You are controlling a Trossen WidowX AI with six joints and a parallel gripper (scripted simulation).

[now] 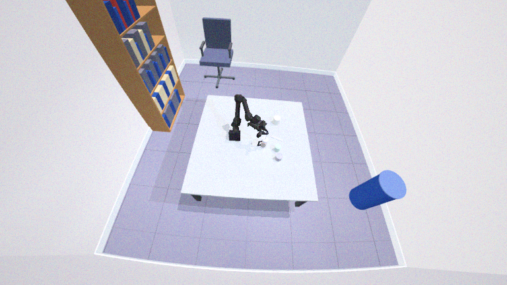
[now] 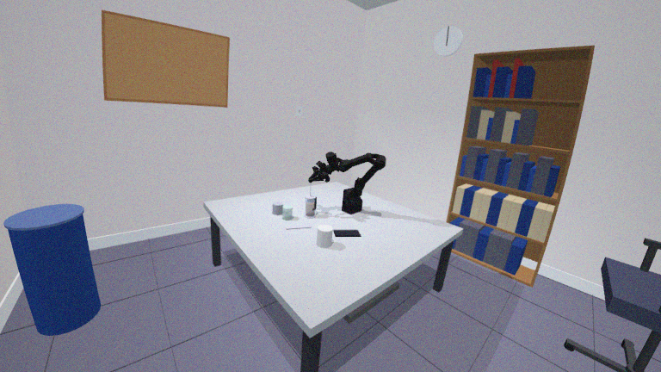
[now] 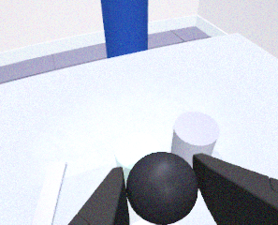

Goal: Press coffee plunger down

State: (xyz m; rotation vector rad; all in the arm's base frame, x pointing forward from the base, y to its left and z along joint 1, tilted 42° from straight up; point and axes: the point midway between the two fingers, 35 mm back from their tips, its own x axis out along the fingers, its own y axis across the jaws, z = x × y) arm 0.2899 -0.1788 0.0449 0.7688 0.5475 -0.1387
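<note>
Right now my gripper tip is 130 mm above the coffee press and 30 mm past it. Also, from my gripper tip: white cup: 320 mm to the left, 210 mm below, 170 mm ahead.
</note>
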